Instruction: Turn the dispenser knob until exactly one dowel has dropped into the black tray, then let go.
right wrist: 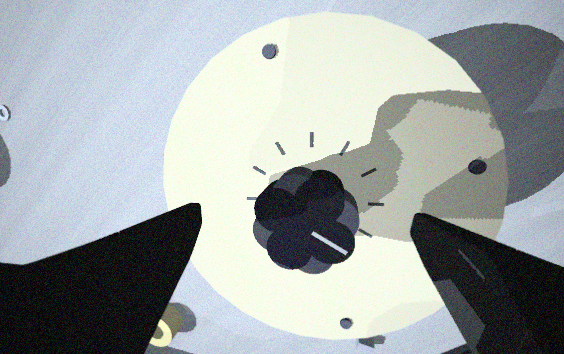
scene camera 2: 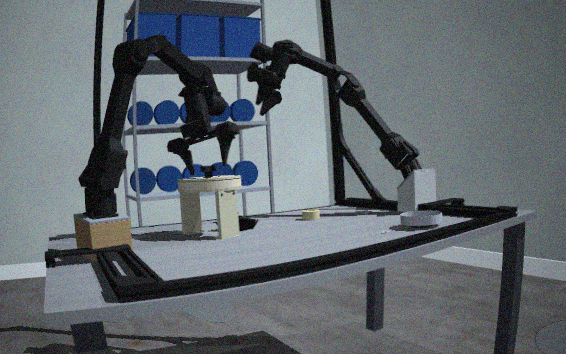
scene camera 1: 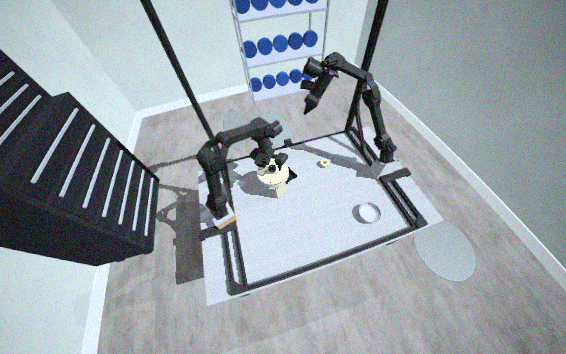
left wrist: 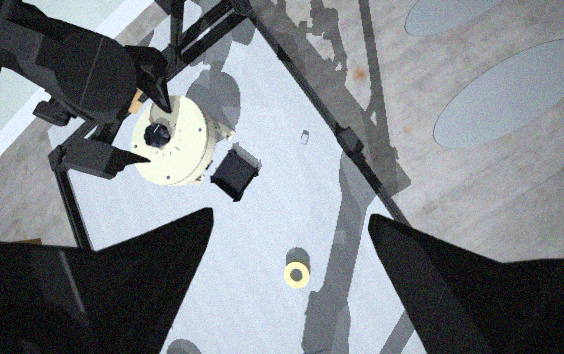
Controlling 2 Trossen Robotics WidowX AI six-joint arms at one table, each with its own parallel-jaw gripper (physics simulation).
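Seen in the pictures: left gripper, fingertip midpoint: (scene camera 2: 259,110) (scene camera 1: 306,111) (left wrist: 292,218); right gripper, fingertip midpoint: (right wrist: 306,218) (scene camera 2: 208,170) (scene camera 1: 272,168) (left wrist: 159,136); left arm's base, origin of the base link: (scene camera 2: 415,178) (scene camera 1: 386,160); right arm's base, origin of the base link: (scene camera 2: 100,215) (scene camera 1: 220,212).
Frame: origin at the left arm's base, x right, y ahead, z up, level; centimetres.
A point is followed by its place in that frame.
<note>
The cream dispenser (scene camera 1: 278,180) @[y 61.4, x 2.2, z 4.4 cm] (scene camera 2: 189,187) @[y 69.4, x 4.1, z 2.6 cm] (left wrist: 186,160) @[y 57.0, x 10.6, z 4.4 cm] (right wrist: 320,75) @[y 66.5, x 4.5, z 4.4 cm] stands upright on legs. Its dark lobed knob (left wrist: 157,135) @[y 62.1, x 9.4, z 7.3 cm] (right wrist: 300,225) @[y 62.7, x 8.7, z 7.3 cm] is on top; the knob's white line points to the lower right in the right wrist view. My right gripper (scene camera 1: 271,162) @[y 62.7, x 8.9, z 6.2 cm] (scene camera 2: 208,168) @[y 62.7, x 8.9, z 6.2 cm] (right wrist: 306,218) @[y 62.7, x 8.9, z 6.2 cm] is open, pointing down, with its fingertips on opposite sides of the knob and apart from it. The black tray (scene camera 1: 292,174) @[y 51.2, x 12.6, z -9.2 cm] (scene camera 2: 247,223) @[y 53.0, x 8.6, z -8.2 cm] (left wrist: 235,174) @[y 55.2, x 12.0, z -9.9 cm] lies beside the dispenser; I can make out no dowel in it. My left gripper (scene camera 2: 260,108) @[y 39.7, x 25.9, z 23.2 cm] (left wrist: 292,218) @[y 39.7, x 25.9, z 23.2 cm] is open and empty, high above the table.
A small yellow ring (scene camera 2: 310,215) @[y 31.8, x 12.2, z -8.7 cm] (left wrist: 296,285) @[y 28.6, x 13.4, z -7.6 cm] lies right of the tray in the scene views. A round white dish (scene camera 1: 370,213) @[y 19.7, x -22.7, z -9.0 cm] (scene camera 2: 421,220) @[y 24.4, x -26.3, z -7.8 cm] stands farther right. A black frame bar (scene camera 1: 330,259) @[y 48.1, x -37.5, z -8.5 cm] (scene camera 2: 325,260) @[y 60.2, x -39.3, z -8.5 cm] runs along the table's front edge. A shelf rack (scene camera 2: 200,65) stands behind.
</note>
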